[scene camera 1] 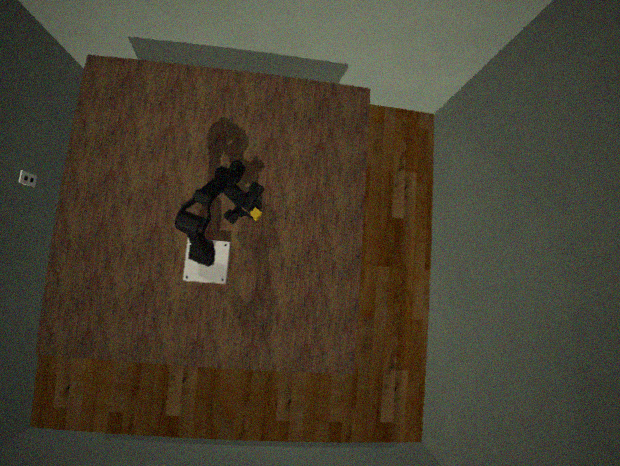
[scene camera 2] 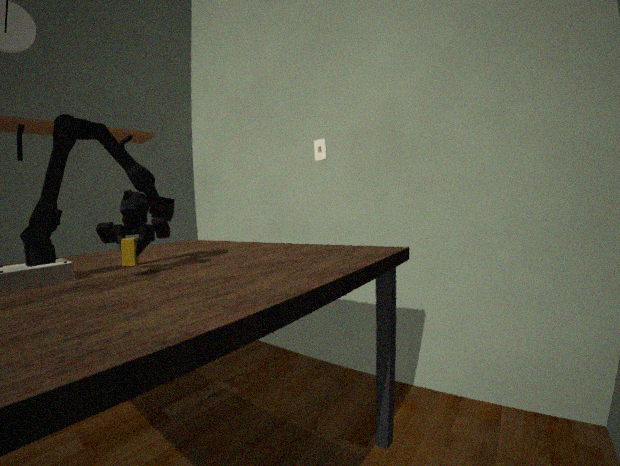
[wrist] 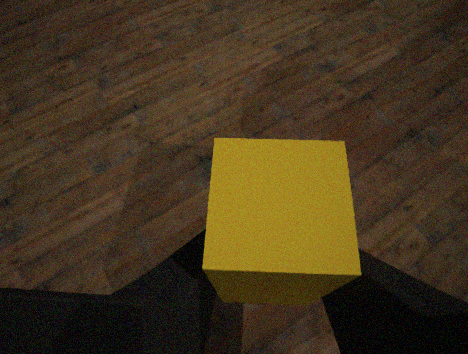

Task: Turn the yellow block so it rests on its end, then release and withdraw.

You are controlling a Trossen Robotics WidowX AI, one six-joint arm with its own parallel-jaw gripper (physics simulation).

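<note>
The yellow block [scene camera 1: 256, 214] [scene camera 2: 128, 252] [wrist: 281, 207] is upright, its long side vertical in the second scene view. Its lower end is at or very near the table top [scene camera 2: 210, 285]; I cannot tell if they touch. My gripper [scene camera 1: 253, 211] [scene camera 2: 132, 244] [wrist: 267, 241] is shut on the block, reaching it from the side at a slant. In the wrist view the block sits between the two dark fingers, with a square-looking face toward the camera. The fingertips are partly hidden behind the block.
The arm's white base plate [scene camera 1: 219, 274] [scene camera 2: 60, 270] is on the table near the block. The table's edge [scene camera 2: 300, 309] runs across the second scene view, with a table leg [scene camera 2: 384, 350] below it. A wooden shelf [scene camera 2: 142, 135] is on the wall behind the arm.
</note>
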